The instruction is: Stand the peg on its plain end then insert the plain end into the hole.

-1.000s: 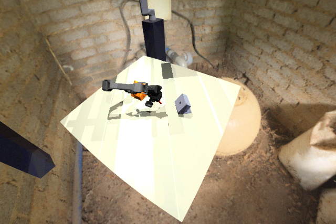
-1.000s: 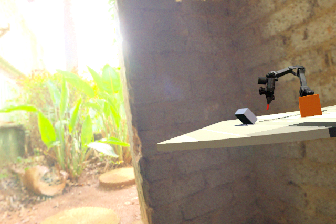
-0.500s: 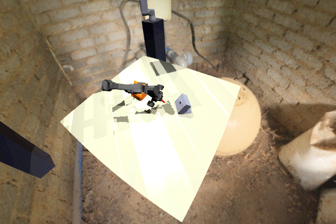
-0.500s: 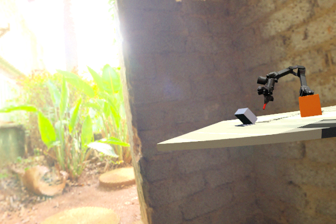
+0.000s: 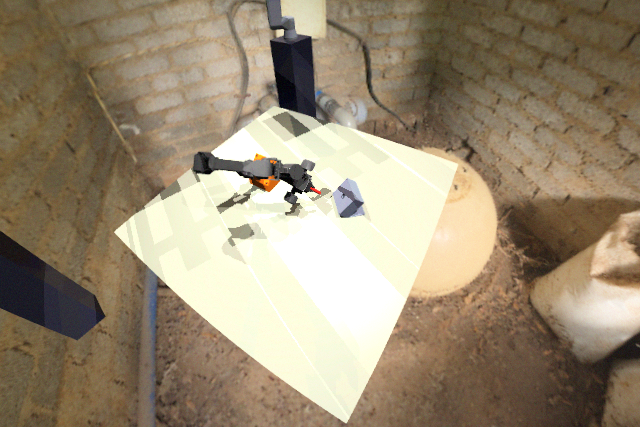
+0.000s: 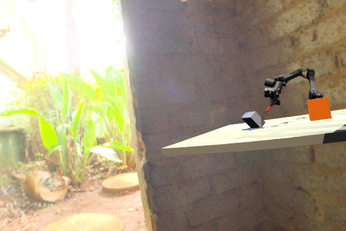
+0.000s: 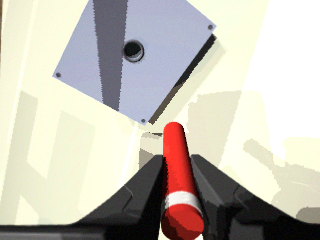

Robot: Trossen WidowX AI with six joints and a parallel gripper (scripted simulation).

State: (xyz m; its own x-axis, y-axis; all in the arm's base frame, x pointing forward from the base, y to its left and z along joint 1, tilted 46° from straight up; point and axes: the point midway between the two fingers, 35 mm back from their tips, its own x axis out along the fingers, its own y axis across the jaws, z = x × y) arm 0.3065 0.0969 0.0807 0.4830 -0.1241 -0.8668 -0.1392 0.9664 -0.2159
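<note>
Now: gripper tip 100 mm short of the sloped panel, 110 mm to the right of it and 80 mm above it. The rest, counted from my gripper tip: red peg: 10 mm behind, 10 mm to the right, 10 mm above.
</note>
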